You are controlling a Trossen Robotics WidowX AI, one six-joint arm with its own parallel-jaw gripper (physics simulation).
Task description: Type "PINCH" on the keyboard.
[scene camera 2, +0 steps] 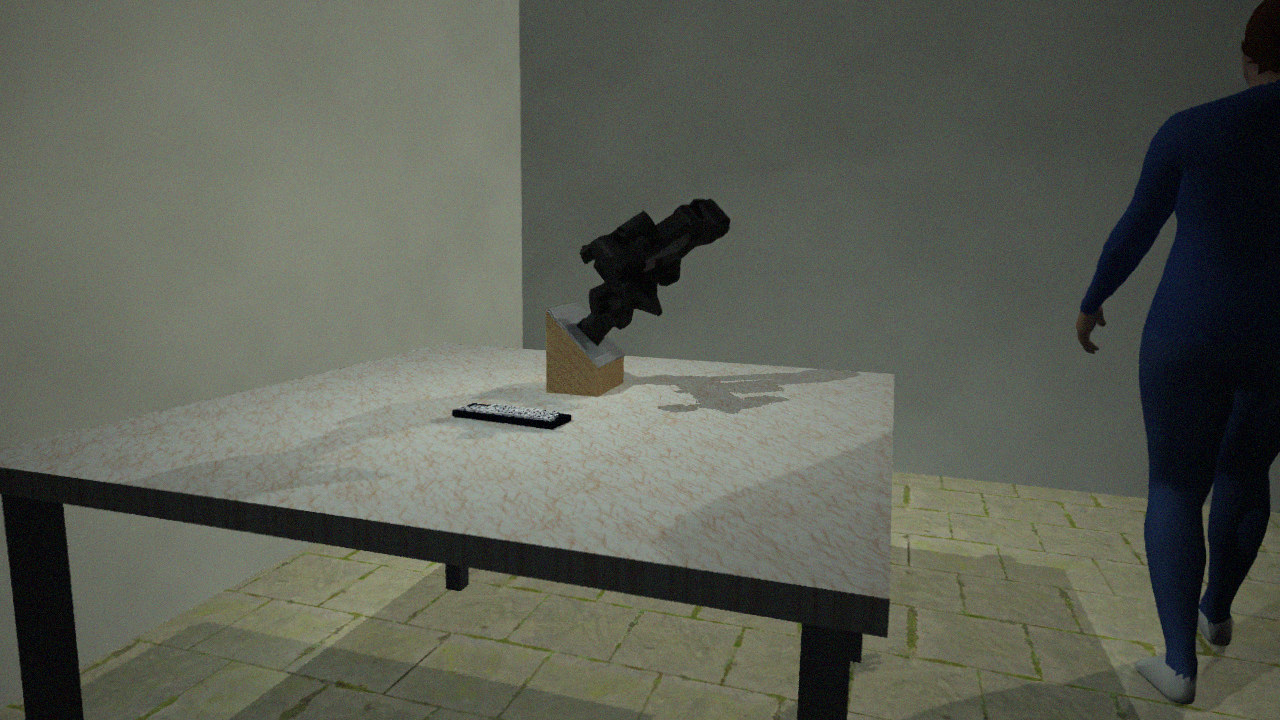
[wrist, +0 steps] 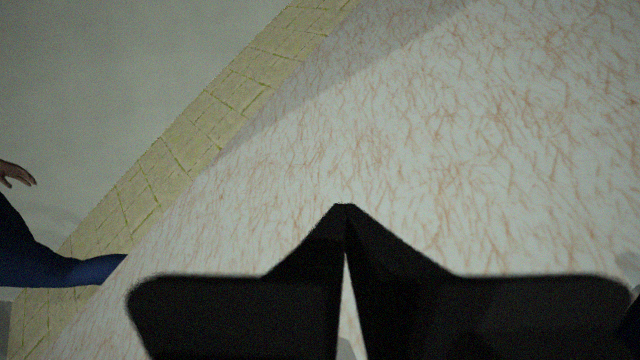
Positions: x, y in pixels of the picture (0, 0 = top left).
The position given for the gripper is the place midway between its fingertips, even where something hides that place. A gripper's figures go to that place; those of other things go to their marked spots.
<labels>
The gripper (scene camera 2: 660, 313) is 141 cm from the lens. A dark keyboard (scene camera 2: 524, 416) is 142 cm from the lens.
</labels>
